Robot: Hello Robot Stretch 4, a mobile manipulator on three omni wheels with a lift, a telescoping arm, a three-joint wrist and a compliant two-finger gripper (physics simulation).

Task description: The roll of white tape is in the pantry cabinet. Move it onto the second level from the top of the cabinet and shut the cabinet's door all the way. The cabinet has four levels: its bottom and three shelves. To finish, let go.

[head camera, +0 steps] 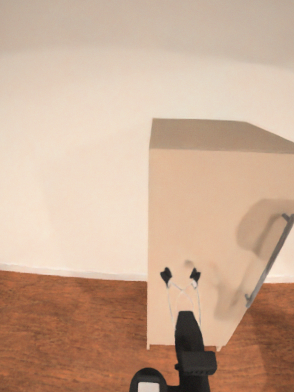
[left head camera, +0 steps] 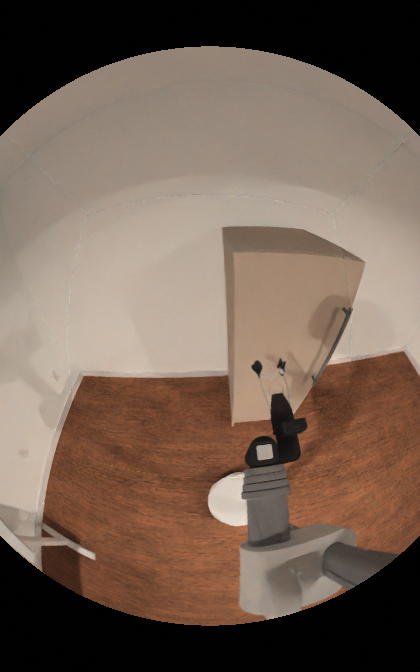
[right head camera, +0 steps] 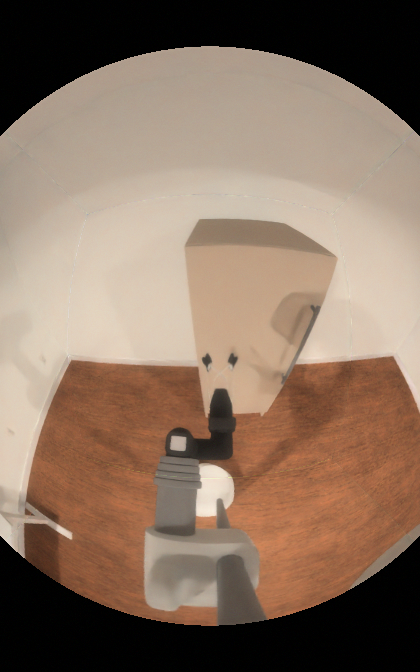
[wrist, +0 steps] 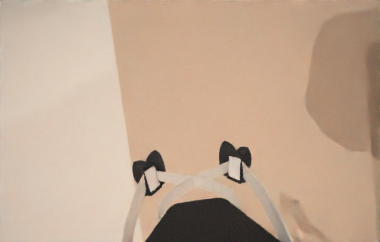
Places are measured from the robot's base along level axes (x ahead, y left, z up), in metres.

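Pixels of known places: gripper, fingertip midpoint: (head camera: 179, 268) (wrist: 191, 159).
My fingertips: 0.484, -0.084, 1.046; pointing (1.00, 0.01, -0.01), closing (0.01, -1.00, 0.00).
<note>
Behind a point stands the place of what it marks, as x, y, z.
The tall beige pantry cabinet (head camera: 200, 200) {0.614, -0.146, 1.210} (left head camera: 285, 300) (right head camera: 255, 285) (wrist: 210, 75) {0.614, -0.132, 1.149} stands against the wall. Its door faces me and looks shut. The long grey vertical handle (head camera: 270, 262) {0.567, -0.434, 0.980} (left head camera: 332, 347) (right head camera: 301, 345) is on the door's right side. The roll of white tape does not show in any view; the inside of the cabinet is hidden behind the door. My gripper (head camera: 181, 276) {0.484, -0.084, 1.046} (left head camera: 269, 367) (right head camera: 220, 361) (wrist: 191, 159) {0.484, -0.084, 1.046} is open and empty, its black fingertips apart in front of the left part of the door, to the left of the handle.
The pale wall (head camera: 75, 175) {1.209, 0.513, 1.014} (wrist: 55, 125) {1.209, 0.470, 1.094} is behind and left of the cabinet. My round white base (left head camera: 225, 500) (right head camera: 215, 490) is on the wooden floor (head camera: 65, 325) {0.756, 0.646, -0.027} below the arm. A white table leg (left head camera: 80, 550) (right head camera: 57, 531) shows at the lower left.
</note>
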